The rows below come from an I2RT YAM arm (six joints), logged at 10 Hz.
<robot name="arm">
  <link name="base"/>
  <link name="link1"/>
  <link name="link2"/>
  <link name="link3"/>
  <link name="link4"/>
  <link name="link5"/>
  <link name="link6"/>
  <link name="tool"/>
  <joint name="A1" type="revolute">
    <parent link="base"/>
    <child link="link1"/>
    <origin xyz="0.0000 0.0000 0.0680"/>
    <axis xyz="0 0 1"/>
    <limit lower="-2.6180" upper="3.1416"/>
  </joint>
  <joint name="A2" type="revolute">
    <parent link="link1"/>
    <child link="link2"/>
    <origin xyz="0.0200 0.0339 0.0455" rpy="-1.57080 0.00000 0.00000"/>
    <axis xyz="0 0 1"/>
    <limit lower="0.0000" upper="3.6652"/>
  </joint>
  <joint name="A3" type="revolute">
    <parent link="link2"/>
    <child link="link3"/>
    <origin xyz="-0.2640 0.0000 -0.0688" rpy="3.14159 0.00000 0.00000"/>
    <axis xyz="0 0 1"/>
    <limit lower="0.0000" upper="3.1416"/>
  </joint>
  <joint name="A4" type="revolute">
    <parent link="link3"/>
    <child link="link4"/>
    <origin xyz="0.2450 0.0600 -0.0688"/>
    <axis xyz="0 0 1"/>
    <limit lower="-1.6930" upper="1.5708"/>
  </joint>
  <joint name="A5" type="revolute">
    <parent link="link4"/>
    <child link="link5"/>
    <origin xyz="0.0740 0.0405 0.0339" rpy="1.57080 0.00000 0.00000"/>
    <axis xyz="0 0 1"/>
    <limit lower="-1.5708" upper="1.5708"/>
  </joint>
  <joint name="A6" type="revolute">
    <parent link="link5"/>
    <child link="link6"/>
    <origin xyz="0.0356 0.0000 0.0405" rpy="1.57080 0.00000 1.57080"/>
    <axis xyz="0 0 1"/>
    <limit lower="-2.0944" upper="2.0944"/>
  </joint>
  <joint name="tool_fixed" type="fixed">
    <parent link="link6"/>
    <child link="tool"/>
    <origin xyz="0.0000 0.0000 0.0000" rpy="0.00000 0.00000 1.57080"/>
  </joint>
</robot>
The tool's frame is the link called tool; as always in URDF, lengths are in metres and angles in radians.
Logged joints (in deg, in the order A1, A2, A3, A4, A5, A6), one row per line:
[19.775 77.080 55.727 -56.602 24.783 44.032]
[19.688 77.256 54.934 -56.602 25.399 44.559]
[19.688 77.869 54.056 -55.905 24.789 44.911]
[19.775 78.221 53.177 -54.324 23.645 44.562]
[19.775 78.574 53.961 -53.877 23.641 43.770]
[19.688 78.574 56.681 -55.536 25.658 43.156]
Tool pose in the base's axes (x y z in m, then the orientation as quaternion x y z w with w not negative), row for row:
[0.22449 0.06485 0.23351 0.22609 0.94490 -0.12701 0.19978]
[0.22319 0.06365 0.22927 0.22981 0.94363 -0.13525 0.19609]
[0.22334 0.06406 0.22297 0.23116 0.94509 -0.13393 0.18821]
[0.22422 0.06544 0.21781 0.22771 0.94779 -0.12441 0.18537]
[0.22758 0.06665 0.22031 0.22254 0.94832 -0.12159 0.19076]
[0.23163 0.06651 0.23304 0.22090 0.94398 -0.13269 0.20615]
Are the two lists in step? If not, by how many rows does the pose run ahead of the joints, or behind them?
They are in step.
